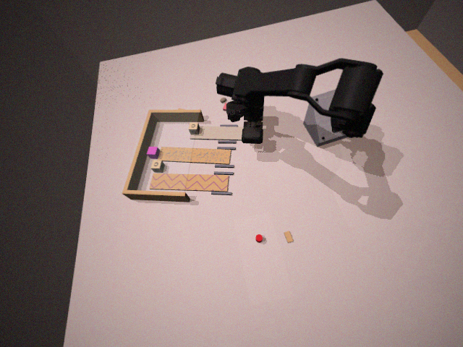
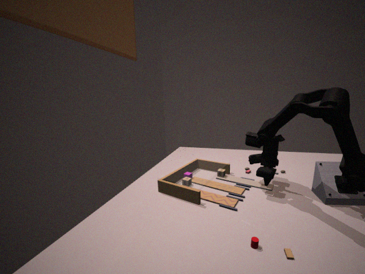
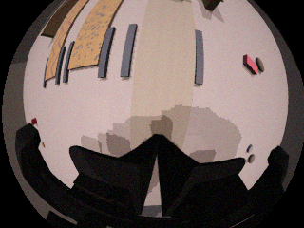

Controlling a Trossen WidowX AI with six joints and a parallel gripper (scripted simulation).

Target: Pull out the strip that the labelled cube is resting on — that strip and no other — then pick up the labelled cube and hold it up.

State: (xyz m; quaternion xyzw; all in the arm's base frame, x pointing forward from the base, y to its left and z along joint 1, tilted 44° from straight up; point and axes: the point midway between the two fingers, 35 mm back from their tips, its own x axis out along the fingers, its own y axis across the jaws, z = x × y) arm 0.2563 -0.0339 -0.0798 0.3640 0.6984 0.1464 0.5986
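My gripper tip is 60 mm short of the pink block and 150 mm to the left of it.
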